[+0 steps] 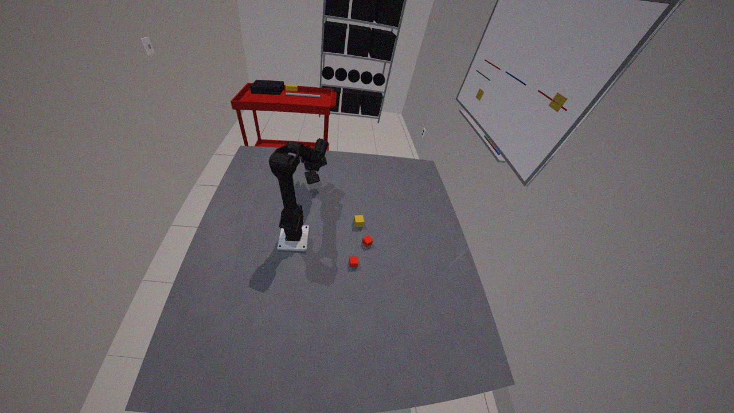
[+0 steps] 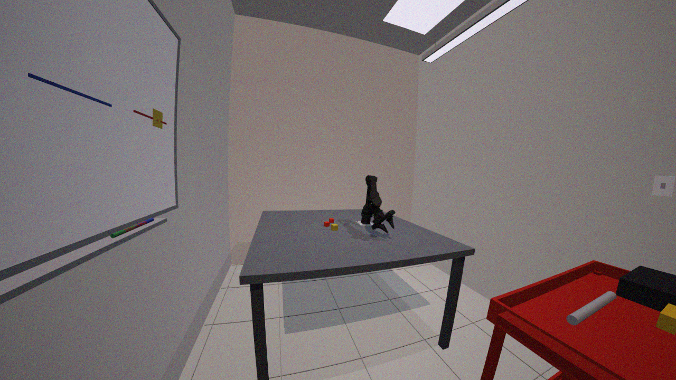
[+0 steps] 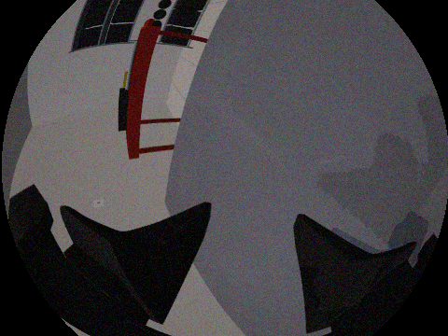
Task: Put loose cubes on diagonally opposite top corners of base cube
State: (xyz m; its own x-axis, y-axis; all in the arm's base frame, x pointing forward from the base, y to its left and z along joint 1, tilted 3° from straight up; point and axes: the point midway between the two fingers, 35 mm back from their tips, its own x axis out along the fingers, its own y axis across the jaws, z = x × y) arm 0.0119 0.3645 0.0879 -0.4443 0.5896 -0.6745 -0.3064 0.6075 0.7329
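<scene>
My gripper tip is now 290 mm short of the yellow base cube, 290 mm to the left of it and 50 mm above it.
</scene>
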